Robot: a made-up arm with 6 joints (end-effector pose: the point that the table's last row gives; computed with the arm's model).
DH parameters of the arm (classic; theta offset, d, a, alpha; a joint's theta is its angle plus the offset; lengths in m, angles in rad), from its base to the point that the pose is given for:
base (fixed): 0 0 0 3.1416
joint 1: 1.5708 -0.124 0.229 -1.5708
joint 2: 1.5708 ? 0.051 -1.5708
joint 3: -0.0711 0 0.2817 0
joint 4: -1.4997 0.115 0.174 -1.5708
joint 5: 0 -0.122 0.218 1.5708
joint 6: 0 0.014 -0.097 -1.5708
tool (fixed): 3.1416 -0.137 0 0
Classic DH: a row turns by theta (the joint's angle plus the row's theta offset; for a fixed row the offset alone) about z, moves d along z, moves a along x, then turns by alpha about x.
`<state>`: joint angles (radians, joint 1 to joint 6).
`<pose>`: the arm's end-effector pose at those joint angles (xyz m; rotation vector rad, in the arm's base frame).
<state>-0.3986 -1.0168 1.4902 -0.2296 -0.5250 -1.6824</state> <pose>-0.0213 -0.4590 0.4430 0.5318 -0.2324 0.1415</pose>
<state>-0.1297 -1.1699 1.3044 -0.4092 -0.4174 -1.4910</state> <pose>-0.2403 -0.4839 0.3884 0.7616 -0.3597 -0.3403</pose>
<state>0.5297 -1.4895 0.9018 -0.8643 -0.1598 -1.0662</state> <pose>-0.5366 -0.1070 0.2724 1.0818 -1.0670 -1.2902</pose>
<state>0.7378 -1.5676 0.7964 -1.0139 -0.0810 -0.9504</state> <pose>-0.5094 0.0273 0.2573 1.0279 -1.3785 -1.5214</pose>
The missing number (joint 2, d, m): 0.391
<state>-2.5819 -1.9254 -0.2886 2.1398 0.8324 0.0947</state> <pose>1.0200 0.3638 -0.0792 0.1007 -1.4057 -0.5496</pose>
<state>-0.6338 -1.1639 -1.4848 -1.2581 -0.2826 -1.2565</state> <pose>-0.2317 -0.4224 0.2702 -0.2164 1.9792 1.8945</pose>
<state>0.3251 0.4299 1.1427 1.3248 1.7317 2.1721</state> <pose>-0.2193 -0.2658 0.5646 -0.8020 -1.5487 -1.8386</pose>
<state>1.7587 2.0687 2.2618 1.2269 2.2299 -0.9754</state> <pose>-0.3071 0.0342 0.0910 0.1327 1.0726 2.8182</pose>
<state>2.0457 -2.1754 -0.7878 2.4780 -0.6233 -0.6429</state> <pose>-0.2832 0.9902 -0.0097 1.3494 -0.7762 -0.7968</pose>
